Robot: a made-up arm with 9 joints. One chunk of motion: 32 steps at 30 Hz.
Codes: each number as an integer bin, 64 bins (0 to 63) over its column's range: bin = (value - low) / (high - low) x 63, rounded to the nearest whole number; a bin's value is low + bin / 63 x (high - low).
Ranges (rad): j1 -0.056..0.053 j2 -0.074..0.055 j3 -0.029..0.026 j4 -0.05..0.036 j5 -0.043..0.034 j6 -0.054..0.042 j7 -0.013..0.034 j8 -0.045..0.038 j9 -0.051..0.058
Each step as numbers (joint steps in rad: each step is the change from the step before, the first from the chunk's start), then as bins.
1 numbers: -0.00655 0.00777 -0.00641 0.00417 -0.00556 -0.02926 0.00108 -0.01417 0.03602
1 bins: 29 40 26 40 31 16 19 23 50
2 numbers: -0.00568 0.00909 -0.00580 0.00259 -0.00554 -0.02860 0.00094 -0.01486 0.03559
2 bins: 29 41 27 39 31 17 19 23 50
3 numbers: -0.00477 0.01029 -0.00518 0.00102 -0.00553 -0.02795 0.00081 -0.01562 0.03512
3 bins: 30 41 27 37 31 17 19 22 50
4 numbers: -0.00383 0.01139 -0.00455 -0.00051 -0.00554 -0.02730 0.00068 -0.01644 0.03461
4 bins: 30 42 28 36 31 18 18 22 49
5 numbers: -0.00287 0.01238 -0.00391 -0.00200 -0.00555 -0.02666 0.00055 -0.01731 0.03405
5 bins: 31 42 29 35 31 18 18 21 49
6 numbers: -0.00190 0.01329 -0.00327 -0.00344 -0.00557 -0.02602 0.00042 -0.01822 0.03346
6 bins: 31 43 29 34 31 18 18 20 49
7 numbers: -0.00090 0.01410 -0.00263 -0.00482 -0.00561 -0.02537 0.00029 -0.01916 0.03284
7 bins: 32 43 30 33 31 19 18 20 48
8 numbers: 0.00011 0.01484 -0.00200 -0.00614 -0.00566 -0.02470 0.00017 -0.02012 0.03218
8 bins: 32 43 31 32 31 19 18 19 48
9 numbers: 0.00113 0.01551 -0.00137 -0.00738 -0.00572 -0.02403 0.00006 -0.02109 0.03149
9 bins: 33 44 32 31 31 20 18 18 48
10 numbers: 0.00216 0.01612 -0.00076 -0.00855 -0.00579 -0.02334 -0.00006 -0.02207 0.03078
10 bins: 34 44 32 30 30 20 17 17 47
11 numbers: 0.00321 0.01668 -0.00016 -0.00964 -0.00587 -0.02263 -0.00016 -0.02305 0.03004
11 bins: 34 44 33 30 30 21 17 17 47
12 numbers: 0.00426 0.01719 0.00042 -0.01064 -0.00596 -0.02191 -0.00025 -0.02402 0.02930
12 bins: 35 45 34 29 30 21 17 16 46
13 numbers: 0.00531 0.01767 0.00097 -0.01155 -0.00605 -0.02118 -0.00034 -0.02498 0.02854
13 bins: 35 45 34 28 30 22 17 15 46
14 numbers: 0.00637 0.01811 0.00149 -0.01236 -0.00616 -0.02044 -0.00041 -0.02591 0.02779
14 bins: 36 45 35 28 30 22 17 14 46
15 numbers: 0.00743 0.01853 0.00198 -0.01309 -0.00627 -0.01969 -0.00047 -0.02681 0.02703
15 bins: 37 45 35 27 30 23 17 14 45
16 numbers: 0.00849 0.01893 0.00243 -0.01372 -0.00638 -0.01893 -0.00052 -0.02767 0.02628
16 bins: 37 45 36 27 30 23 17 13 45
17 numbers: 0.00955 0.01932 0.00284 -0.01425 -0.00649 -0.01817 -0.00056 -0.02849 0.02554
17 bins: 38 46 36 26 30 24 17 13 44
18 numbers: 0.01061 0.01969 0.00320 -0.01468 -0.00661 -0.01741 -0.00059 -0.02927 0.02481
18 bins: 38 46 37 26 30 24 17 12 44
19 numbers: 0.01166 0.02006 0.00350 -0.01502 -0.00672 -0.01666 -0.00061 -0.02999 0.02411
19 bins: 39 46 37 26 30 25 17 11 43
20 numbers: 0.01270 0.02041 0.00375 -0.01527 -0.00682 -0.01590 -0.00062 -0.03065 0.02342
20 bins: 40 46 38 25 30 25 17 11 43
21 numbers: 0.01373 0.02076 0.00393 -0.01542 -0.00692 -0.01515 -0.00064 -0.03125 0.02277
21 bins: 40 46 38 25 30 25 17 10 43
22 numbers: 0.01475 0.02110 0.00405 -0.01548 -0.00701 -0.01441 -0.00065 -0.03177 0.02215
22 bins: 41 46 38 25 29 26 17 10 42
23 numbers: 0.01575 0.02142 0.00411 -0.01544 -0.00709 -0.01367 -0.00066 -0.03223 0.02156
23 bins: 41 47 38 25 29 26 17 10 42
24 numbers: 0.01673 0.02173 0.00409 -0.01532 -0.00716 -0.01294 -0.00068 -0.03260 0.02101
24 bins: 42 47 38 25 29 27 17 9 42
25 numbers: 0.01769 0.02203 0.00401 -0.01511 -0.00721 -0.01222 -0.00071 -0.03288 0.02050
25 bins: 43 47 38 26 29 27 16 9 41
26 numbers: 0.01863 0.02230 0.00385 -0.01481 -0.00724 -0.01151 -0.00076 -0.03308 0.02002
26 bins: 43 47 38 26 29 28 16 9 41
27 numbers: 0.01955 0.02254 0.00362 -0.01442 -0.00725 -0.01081 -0.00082 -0.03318 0.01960
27 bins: 44 47 37 26 29 28 16 9 41
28 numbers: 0.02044 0.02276 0.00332 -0.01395 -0.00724 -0.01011 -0.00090 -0.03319 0.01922
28 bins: 44 47 37 26 29 29 16 9 41
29 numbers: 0.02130 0.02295 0.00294 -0.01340 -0.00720 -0.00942 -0.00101 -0.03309 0.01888
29 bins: 45 47 37 27 29 29 16 9 40
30 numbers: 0.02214 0.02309 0.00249 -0.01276 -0.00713 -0.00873 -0.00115 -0.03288 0.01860
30 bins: 45 47 36 27 29 30 16 9 40
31 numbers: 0.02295 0.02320 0.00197 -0.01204 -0.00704 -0.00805 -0.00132 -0.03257 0.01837
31 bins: 46 47 35 28 29 30 16 9 40
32 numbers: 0.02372 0.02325 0.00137 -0.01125 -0.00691 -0.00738 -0.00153 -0.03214 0.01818
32 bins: 46 47 35 28 30 31 15 10 40
